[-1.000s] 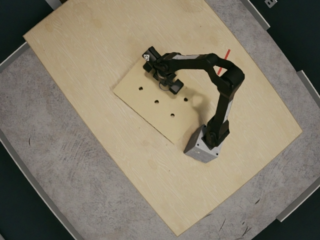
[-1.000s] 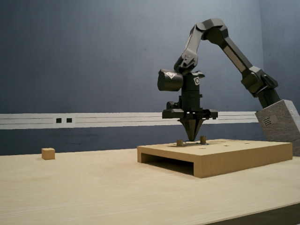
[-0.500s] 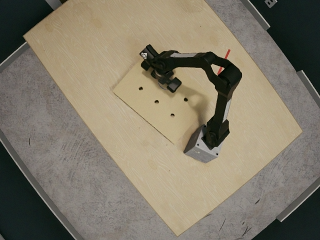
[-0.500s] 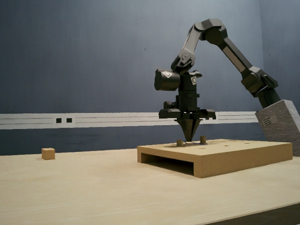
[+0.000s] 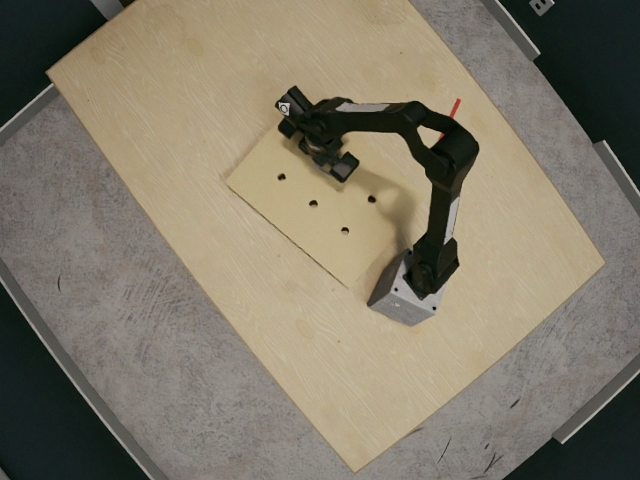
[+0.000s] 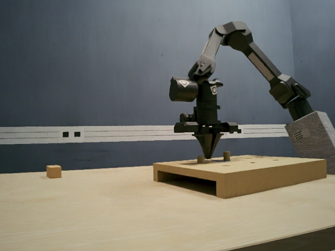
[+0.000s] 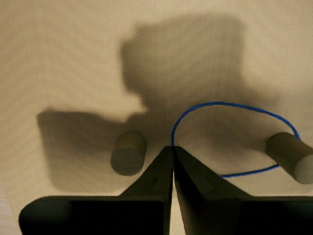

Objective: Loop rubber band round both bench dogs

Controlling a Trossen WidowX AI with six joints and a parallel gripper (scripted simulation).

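My gripper is now 8 cm past the wooden board, 3 cm to the right of it and 6 cm above it. Round my hand: red strip (13 cm behind, 32 cm to the right, 9 cm below); then small wooden cube (41 cm ahead, 28 cm to the right, 8 cm below).
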